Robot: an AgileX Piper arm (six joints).
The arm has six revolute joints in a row. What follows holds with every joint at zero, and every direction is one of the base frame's. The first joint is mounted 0.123 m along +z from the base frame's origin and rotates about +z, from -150 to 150 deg. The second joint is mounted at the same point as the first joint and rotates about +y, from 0 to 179.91 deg. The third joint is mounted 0.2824 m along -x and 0.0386 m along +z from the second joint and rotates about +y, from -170 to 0 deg. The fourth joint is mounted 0.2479 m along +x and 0.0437 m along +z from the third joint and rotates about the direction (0.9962, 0, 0.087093), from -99.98 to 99.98 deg. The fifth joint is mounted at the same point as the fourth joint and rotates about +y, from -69.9 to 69.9 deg. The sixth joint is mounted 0.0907 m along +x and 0.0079 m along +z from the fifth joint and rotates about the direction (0.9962, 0, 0.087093), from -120 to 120 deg. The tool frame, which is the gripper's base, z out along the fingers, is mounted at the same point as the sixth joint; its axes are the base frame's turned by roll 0, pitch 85 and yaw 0 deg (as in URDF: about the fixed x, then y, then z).
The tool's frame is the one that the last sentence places.
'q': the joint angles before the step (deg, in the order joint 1, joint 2, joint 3, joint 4, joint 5, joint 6). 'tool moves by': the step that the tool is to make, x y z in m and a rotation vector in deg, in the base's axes. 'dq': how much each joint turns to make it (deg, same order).
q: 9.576 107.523 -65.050 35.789 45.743 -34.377
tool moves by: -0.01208 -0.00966 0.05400 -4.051 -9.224 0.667
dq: 0.000 -9.559 0.000 -7.610 -0.325 3.715
